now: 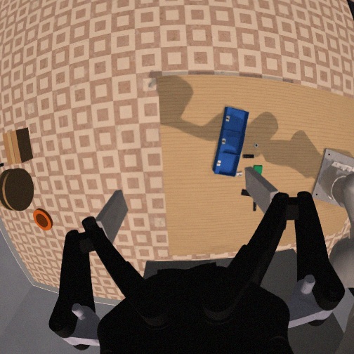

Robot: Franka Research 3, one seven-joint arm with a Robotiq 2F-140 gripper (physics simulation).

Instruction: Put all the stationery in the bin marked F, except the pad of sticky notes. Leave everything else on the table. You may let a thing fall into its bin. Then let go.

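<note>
My gripper (183, 189) is open and empty, high above the table's left edge. A blue container with three compartments (231, 141) stands on the wooden table (195, 210); each compartment has a small white label, too small to read. Beside it lie small things: a black piece (248, 156), a tiny round dark piece (256, 145), a small white piece (239, 174) at the container's corner, and a green block-like piece (258, 169). Two more black pieces, one (245, 192) by the right finger and one (254, 206) below it, lie nearby. I cannot tell which is stationery or the sticky notes.
The robot's base plate (324, 175) and pale arm are at the right of the table. On the tiled floor at the far left are a brown box-like thing (18, 146), a round dark stool-like thing (19, 190) and an orange ring-shaped thing (35, 218).
</note>
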